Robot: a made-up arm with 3 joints. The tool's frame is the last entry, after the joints.
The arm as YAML. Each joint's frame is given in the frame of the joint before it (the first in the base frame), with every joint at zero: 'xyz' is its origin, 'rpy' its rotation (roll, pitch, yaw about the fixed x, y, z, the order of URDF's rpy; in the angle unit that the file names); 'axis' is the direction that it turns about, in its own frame. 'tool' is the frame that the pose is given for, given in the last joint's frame.
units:
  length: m
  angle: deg
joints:
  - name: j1
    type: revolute
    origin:
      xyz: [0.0, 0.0, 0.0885]
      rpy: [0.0, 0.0, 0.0]
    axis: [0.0, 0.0, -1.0]
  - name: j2
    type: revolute
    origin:
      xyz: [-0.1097, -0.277, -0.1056]
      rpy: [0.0, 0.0, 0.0]
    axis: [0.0, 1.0, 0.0]
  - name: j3
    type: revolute
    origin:
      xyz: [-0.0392, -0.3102, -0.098]
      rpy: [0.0, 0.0, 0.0]
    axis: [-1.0, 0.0, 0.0]
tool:
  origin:
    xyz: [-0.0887, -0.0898, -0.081]
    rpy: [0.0, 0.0, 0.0]
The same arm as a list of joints. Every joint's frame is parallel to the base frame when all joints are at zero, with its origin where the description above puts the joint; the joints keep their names.
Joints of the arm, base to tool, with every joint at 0 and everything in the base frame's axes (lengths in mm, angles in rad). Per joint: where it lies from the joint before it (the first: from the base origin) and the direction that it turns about. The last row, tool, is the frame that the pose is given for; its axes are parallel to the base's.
j1: xyz 0 0 88.5 axis 0 0 -1
j2: xyz -109.7 -277 -105.6 axis 0 1 0
j3: xyz -39.2 -310.2 -98 axis -1 0 0
tool: xyz -88.7 -89.8 -81

